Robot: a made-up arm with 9 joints.
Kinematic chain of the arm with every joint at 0, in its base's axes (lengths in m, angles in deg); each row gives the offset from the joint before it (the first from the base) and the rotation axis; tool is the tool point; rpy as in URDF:
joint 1: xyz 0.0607 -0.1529 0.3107 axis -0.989 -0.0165 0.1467
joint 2: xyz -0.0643 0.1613 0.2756 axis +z
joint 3: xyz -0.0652 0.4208 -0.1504 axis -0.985 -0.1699 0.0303
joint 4: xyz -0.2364 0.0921 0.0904 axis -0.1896 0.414 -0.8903
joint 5: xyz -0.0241 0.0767 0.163 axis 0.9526 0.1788 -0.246
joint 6: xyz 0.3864 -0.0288 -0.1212 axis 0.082 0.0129 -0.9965
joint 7: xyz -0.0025 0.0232 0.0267 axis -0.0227 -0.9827 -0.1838
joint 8: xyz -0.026 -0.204 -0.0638 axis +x
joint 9: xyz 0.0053 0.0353 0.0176 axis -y
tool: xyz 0.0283 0.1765 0.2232 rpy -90 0 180
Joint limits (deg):
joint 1: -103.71..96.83
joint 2: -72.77..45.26
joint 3: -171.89..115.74
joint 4: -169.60..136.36
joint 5: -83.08..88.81
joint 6: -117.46..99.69
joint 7: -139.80..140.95
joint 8: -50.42..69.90
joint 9: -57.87..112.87
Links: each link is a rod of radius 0.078 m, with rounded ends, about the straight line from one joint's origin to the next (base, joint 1, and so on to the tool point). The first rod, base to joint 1, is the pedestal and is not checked.
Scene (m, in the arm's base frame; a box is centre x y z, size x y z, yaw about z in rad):
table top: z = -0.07
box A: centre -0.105 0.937 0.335 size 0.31 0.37 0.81 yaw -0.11
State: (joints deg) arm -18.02 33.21 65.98 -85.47 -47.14 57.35 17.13 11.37 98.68
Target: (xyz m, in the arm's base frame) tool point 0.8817 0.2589 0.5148
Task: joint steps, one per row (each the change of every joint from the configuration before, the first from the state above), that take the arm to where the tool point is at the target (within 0.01 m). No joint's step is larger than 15 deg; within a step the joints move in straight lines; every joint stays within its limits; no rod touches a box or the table.
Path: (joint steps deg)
1: -13.42 -7.51 -2.50 6.97 -4.39 4.73 -3.65 -6.34 2.39
2: -13.42 -7.51 -2.50 6.98 -4.40 4.72 -3.65 -6.33 2.39
3: -13.42 -7.51 -2.51 6.97 -4.39 4.73 -3.65 -6.34 2.40
4: -13.42 -7.51 -2.50 6.97 -4.39 4.73 -3.64 -6.33 2.39
5: -13.42 -7.51 -2.50 6.97 -4.40 4.72 -3.65 -6.34 2.39
6: 10.86 -13.58 -0.61 -3.61 1.38 -2.62 9.79 2.54 0.45
7: 10.87 -13.59 -0.62 -3.60 1.37 -2.63 9.80 2.54 0.44
8: 10.86 -13.59 -0.61 -3.61 1.37 -2.62 9.80 2.54 0.45
9: 10.86 -13.59 -0.62 -3.61 1.38 -2.63 9.79 2.54 0.44
10: 10.86 -13.58 -0.61 -3.61 1.37 -2.63 9.80 2.55 0.45

